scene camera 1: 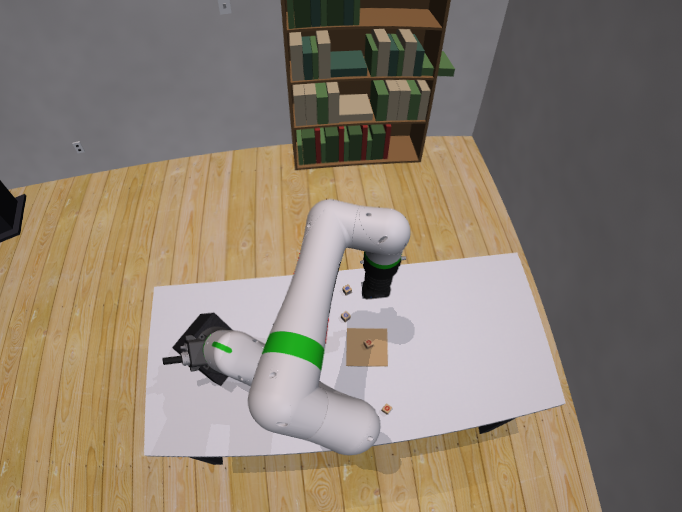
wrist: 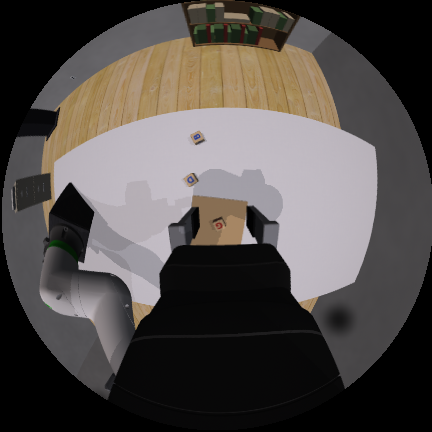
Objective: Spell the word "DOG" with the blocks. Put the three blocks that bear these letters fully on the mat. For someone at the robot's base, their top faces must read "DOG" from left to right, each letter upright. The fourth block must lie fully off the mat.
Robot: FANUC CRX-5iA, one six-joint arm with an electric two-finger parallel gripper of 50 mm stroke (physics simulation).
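The G block [scene camera 1: 368, 343] [wrist: 218, 224] lies near the middle of the brown mat [scene camera 1: 380, 359] [wrist: 220, 203], its red letter face up and its sides slanted to the mat's edges. The D block [scene camera 1: 345, 316] [wrist: 190, 180] lies off the mat, just beyond its upper left corner, blue letter up. The B block [scene camera 1: 347, 289] [wrist: 198, 137] lies farther toward the table's far edge. The O block [scene camera 1: 387, 408] lies off the mat toward the near edge; it does not show in the wrist view. My gripper [scene camera 1: 376, 295] [wrist: 222, 215] is open and empty, high above the table; its fingertips are unclear in the scene view.
The white table [scene camera 1: 468, 330] [wrist: 320, 200] carries the robot's base [scene camera 1: 206, 330] [wrist: 72, 207] at its left end. The arm [scene camera 1: 308, 275] spans over the table and hides part of it left of the mat. A bookshelf [scene camera 1: 358, 165] stands beyond the table's far edge.
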